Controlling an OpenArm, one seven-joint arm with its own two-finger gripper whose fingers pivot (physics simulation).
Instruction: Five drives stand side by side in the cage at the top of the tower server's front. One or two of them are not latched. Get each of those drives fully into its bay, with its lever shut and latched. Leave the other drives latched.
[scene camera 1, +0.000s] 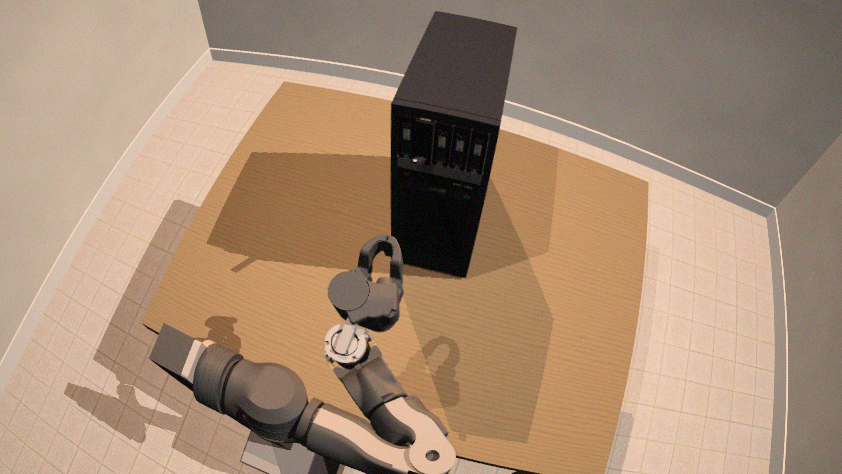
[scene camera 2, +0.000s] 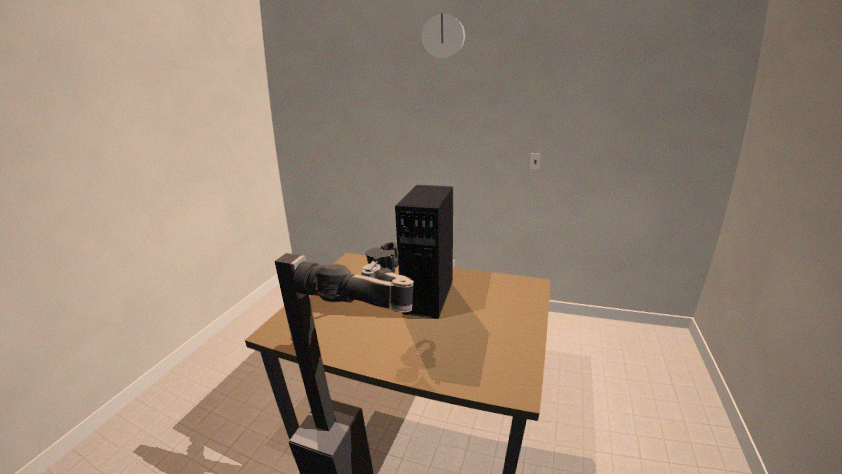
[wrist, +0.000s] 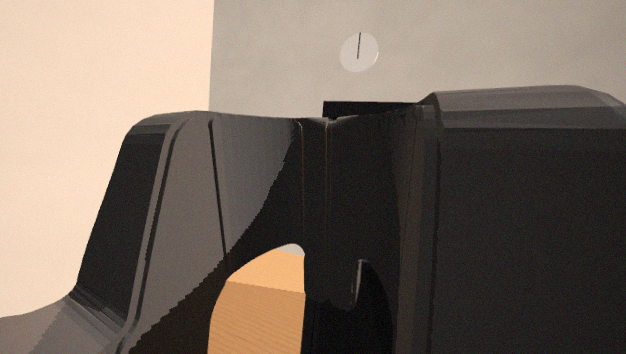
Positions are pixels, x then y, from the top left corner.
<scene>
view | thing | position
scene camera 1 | gripper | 390, 242
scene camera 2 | gripper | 393, 248
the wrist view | gripper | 339, 208
</scene>
